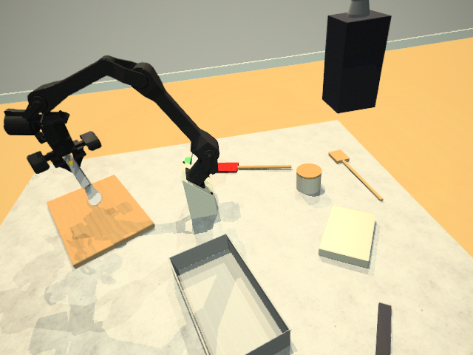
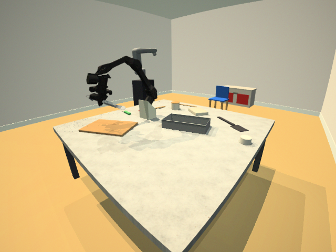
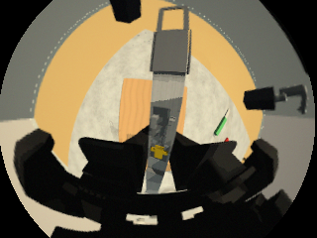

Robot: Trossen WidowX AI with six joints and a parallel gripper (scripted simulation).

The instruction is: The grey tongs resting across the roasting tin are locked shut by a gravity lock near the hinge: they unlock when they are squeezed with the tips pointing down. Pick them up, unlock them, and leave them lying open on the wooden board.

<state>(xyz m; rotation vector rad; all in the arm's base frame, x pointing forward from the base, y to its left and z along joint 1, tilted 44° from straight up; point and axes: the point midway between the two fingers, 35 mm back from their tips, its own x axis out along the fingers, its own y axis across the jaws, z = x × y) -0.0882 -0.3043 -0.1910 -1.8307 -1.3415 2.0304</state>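
The yellow lock piece lies 20 mm ahead of my gripper tip, 10 mm to the left of it and 40 mm above it. Also, from my gripper tip: green item 200 mm behind, 330 mm to the left, 150 mm below; then red-handled tool 80 mm behind, 540 mm to the left, 150 mm below; then wooden board 40 mm ahead, 20 mm to the left, 150 mm below.
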